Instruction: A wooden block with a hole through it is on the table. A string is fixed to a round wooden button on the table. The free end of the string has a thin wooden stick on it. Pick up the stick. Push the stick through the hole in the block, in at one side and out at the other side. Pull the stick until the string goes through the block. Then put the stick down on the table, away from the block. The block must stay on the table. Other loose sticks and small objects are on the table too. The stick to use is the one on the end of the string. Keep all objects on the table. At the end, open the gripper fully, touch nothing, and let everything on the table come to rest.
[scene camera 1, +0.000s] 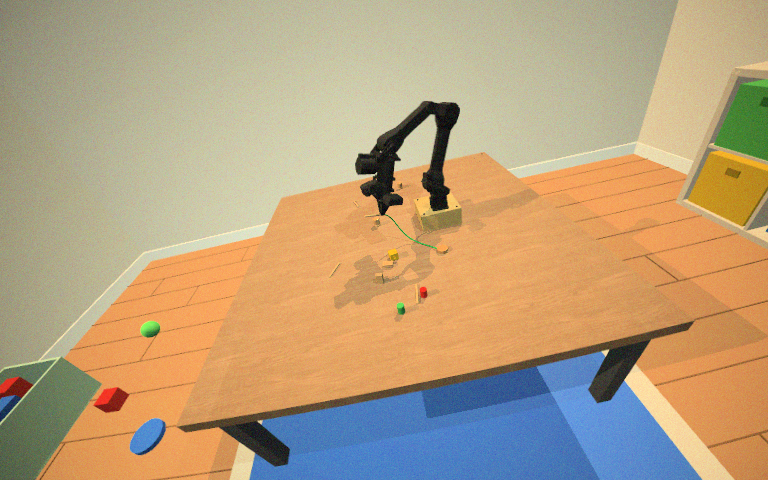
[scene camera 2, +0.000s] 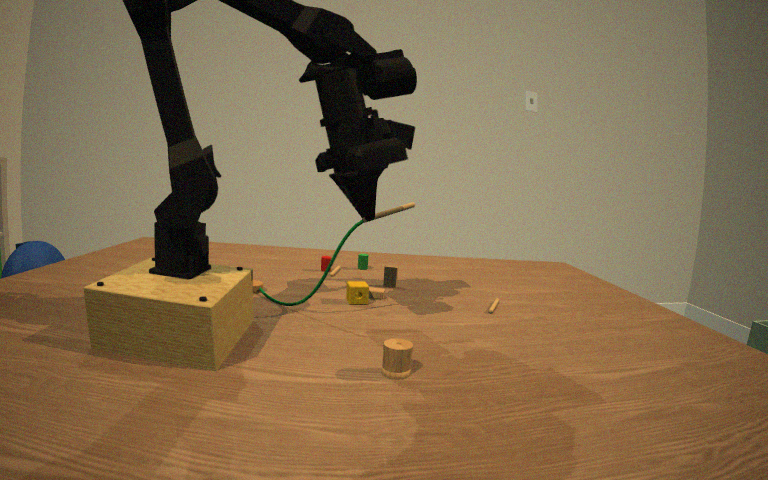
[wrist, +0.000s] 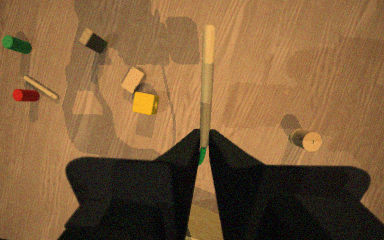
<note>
In view: the gripper (scene camera 2: 369, 220), a thin wooden stick (wrist: 208, 50) and a wooden cylinder (scene camera 2: 397, 354).
The gripper shows as well in scene camera 1 (scene camera 1: 381, 215) and in the wrist view (wrist: 204, 134).
</note>
